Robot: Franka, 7 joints.
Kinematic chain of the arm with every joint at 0, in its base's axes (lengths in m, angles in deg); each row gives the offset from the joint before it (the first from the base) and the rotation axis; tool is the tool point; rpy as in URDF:
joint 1: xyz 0 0 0.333 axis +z
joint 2: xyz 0 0 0 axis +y
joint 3: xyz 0 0 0.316 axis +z
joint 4: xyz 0.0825 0 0 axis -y
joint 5: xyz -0.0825 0 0.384 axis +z
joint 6: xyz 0 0 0 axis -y
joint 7: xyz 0.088 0 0 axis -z
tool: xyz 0 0 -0.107 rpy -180 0 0
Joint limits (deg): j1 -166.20..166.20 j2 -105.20..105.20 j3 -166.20..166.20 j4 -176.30..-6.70 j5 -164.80..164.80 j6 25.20..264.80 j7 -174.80..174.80
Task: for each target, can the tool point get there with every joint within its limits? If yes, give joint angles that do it. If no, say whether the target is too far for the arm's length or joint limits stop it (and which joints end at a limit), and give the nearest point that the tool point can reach.
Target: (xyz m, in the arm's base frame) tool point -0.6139 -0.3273 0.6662
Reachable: yes | joints -5.30 -38.33 -124.42 -49.07 6.34 96.09 -128.94
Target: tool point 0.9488 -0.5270 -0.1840
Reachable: no: too far | nearest point 0.6771 -0.3761 -0.0359 | short by 0.344 m
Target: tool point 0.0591 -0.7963 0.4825
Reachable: yes | joints -87.39 41.10 5.03 -65.69 29.96 158.57 -39.79
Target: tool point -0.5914 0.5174 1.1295
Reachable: no: too far | nearest point -0.4535 0.3967 0.9437 | short by 0.261 m
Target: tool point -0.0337 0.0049 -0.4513
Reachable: no: joint limits stop it (at a limit: joint 1, joint 2) | nearest point -0.0837 0.0178 -0.3226 | short by 0.139 m
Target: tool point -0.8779 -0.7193 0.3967
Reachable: no: too far | nearest point -0.6626 -0.5429 0.3811 | short by 0.279 m
